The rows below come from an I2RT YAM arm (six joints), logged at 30 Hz.
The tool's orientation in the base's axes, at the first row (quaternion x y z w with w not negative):
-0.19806, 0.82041, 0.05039, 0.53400
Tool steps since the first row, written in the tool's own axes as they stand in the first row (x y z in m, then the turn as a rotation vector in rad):
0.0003, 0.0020, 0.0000, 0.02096, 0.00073, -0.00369
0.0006, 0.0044, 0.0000, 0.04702, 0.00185, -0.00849
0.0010, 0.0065, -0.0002, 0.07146, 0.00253, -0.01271
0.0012, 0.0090, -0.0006, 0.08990, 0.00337, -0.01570
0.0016, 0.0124, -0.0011, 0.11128, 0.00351, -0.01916
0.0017, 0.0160, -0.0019, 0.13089, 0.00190, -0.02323
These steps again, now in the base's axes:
-0.0009, 0.0018, -0.0005, -0.01080, -0.00610, -0.01731
-0.0019, 0.0039, -0.0011, -0.02449, -0.01355, -0.03877
-0.0030, 0.0056, -0.0016, -0.03694, -0.02080, -0.05897
-0.0043, 0.0077, -0.0020, -0.04630, -0.02591, -0.07433
-0.0062, 0.0106, -0.0026, -0.05682, -0.03260, -0.09204
-0.0083, 0.0136, -0.0028, -0.06658, -0.04059, -0.10768

